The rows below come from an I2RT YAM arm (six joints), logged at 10 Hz.
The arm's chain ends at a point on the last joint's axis. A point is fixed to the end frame.
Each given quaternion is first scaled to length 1.
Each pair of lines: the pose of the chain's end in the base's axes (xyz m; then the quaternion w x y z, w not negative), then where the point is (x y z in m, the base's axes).
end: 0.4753 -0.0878 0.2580 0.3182 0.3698 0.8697 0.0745
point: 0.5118 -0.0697 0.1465
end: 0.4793 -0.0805 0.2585 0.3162 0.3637 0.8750 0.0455
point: 0.5128 -0.0685 0.1452
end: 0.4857 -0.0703 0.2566 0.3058 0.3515 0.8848 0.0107
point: 0.5135 -0.0652 0.1413
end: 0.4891 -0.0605 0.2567 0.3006 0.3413 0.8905 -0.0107
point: 0.5137 -0.0598 0.1405
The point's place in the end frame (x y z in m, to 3 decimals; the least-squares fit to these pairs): 0.049 -0.006 0.108
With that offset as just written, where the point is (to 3 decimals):
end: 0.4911 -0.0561 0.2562 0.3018 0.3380 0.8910 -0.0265
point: 0.515 -0.059 0.140
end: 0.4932 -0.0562 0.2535 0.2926 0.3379 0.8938 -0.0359
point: 0.514 -0.061 0.137
